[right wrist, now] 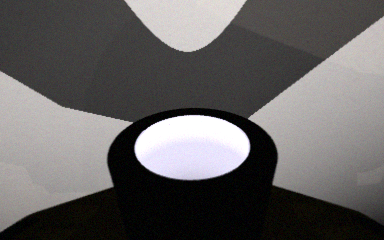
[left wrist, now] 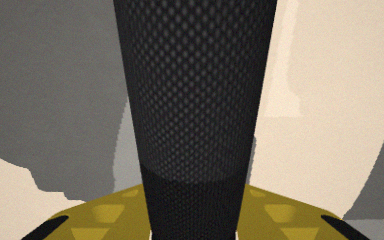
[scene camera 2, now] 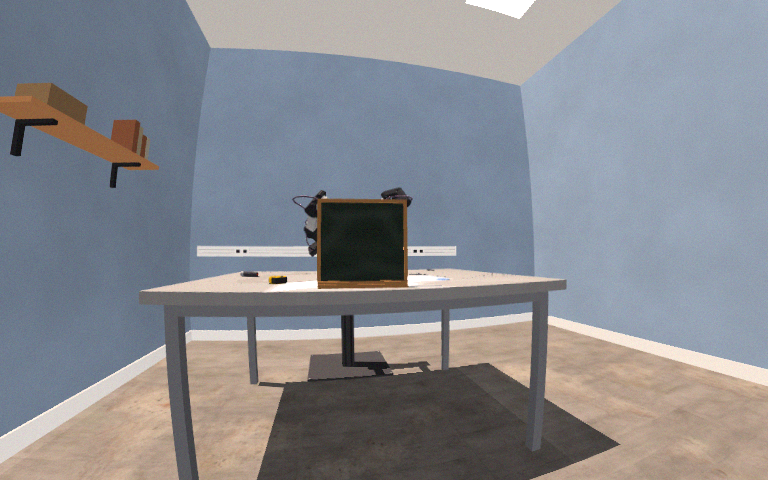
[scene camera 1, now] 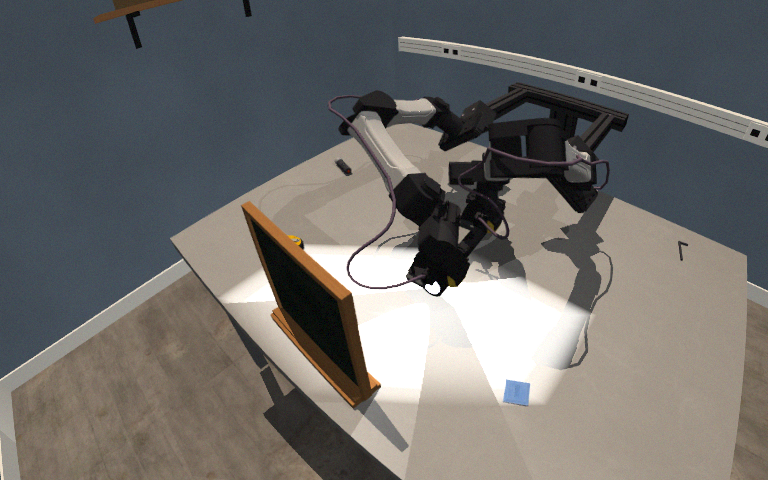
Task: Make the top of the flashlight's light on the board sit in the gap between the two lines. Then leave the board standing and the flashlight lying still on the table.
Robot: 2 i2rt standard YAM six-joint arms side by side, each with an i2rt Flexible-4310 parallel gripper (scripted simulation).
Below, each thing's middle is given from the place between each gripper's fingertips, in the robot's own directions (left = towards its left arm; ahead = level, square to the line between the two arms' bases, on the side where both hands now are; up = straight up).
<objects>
I see my right gripper 90 mm past the black flashlight [scene camera 1: 471, 240] and 20 mm to the left of it. From my right hand the other things lie so: wood-framed board [scene camera 1: 307, 312]: 310 mm ahead, 120 mm above, 40 mm to the right.
I see the black flashlight 14 cm ahead of my left hand, 3 cm to the left of it and 1 cm above it. The rest, counted from my left hand: wood-framed board 54 cm ahead, 1 cm to the left, 13 cm above.
</objects>
